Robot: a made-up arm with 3 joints. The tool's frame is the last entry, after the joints. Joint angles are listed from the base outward. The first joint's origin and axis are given. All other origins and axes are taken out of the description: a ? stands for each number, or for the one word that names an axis. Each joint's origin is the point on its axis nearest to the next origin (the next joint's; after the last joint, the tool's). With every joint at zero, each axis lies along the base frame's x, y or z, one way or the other. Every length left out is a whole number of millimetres.
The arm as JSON. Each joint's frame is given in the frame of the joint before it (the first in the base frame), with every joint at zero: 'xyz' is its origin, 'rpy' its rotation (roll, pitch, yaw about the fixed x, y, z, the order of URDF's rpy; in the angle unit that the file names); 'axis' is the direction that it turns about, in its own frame. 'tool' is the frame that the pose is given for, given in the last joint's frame.
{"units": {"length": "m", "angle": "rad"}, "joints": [
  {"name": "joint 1", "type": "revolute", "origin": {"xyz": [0.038, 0.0, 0.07], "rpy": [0.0, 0.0, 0.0]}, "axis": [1.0, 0.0, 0.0]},
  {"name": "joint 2", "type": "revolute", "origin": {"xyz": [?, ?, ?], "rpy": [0.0, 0.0, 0.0]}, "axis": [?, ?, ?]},
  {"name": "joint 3", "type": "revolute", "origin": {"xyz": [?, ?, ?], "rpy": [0.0, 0.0, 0.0]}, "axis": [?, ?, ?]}
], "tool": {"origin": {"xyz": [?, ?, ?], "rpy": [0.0, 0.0, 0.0]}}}
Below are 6 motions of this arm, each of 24 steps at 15 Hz.
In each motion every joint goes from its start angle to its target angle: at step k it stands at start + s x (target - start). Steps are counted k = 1, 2, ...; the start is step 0. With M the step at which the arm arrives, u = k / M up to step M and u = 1 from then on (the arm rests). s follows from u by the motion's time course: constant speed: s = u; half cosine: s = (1 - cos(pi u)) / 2; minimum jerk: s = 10 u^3 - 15 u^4 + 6 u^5.
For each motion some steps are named. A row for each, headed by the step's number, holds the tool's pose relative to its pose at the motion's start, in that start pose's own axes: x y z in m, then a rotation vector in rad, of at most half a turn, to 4 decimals.
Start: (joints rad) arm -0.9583 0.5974 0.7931
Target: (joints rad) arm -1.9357 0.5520 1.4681
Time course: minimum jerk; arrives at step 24
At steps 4, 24:
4: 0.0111 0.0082 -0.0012 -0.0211 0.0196 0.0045
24: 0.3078 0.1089 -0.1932 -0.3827 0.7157 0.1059

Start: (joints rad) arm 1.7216 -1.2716 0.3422
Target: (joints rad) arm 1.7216 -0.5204 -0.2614
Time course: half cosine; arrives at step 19
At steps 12, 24:
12: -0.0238 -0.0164 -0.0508 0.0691 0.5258 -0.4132
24: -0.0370 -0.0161 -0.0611 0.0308 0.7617 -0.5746

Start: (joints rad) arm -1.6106 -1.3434 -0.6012
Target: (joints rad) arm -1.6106 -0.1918 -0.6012
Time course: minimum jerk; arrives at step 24
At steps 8, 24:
8: 0.0141 0.0097 -0.0072 -0.1367 0.1993 0.0000
24: 0.0455 0.0312 -0.0630 -0.6514 0.9497 0.0000

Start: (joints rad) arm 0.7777 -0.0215 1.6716
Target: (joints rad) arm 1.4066 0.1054 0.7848
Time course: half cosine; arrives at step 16
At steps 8, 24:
8: -0.1834 0.0014 -0.0028 0.1012 -0.3071 -0.4364
24: -0.3456 0.0254 -0.0739 0.3368 -0.5678 -0.8291

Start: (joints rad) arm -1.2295 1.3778 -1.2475
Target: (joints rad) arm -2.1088 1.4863 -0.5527
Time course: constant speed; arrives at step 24
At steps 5, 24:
5: -0.0495 0.0377 -0.0006 -0.0335 -0.0218 -0.0354
24: -0.1555 0.2342 -0.0221 -0.1504 -0.0313 -0.1779

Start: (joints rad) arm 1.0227 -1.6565 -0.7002
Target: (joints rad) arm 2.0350 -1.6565 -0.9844
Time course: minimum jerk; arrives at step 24
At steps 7, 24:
7: 0.0238 -0.0469 0.0006 -0.0099 -0.0087 -0.1968
24: 0.0215 -0.3149 0.0135 -0.0593 -0.0665 -1.2926

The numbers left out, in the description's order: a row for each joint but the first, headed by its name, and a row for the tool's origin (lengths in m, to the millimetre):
joint 2: xyz 0.0 0.088 0.348, axis 0.0 1.0 0.0
joint 3: xyz 0.048 0.0 0.074, axis 0.0 0.0 1.0
tool: xyz 0.042 -0.109 0.0

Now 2 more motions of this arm.
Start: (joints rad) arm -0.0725 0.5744 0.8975
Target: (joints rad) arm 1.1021 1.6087 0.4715
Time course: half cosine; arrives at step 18
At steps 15, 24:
15: -0.1625 -0.1761 -0.2324 0.9562 0.2938 0.6267
24: -0.1661 -0.1816 -0.2529 0.9788 0.3360 0.6999

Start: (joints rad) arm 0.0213 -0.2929 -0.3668
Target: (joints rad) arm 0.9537 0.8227 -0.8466
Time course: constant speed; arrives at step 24
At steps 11, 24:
11: 0.0542 -0.1581 -0.0666 0.1529 0.6469 -0.2279
24: 0.0765 -0.2961 -0.2041 0.1887 1.3821 -0.1430

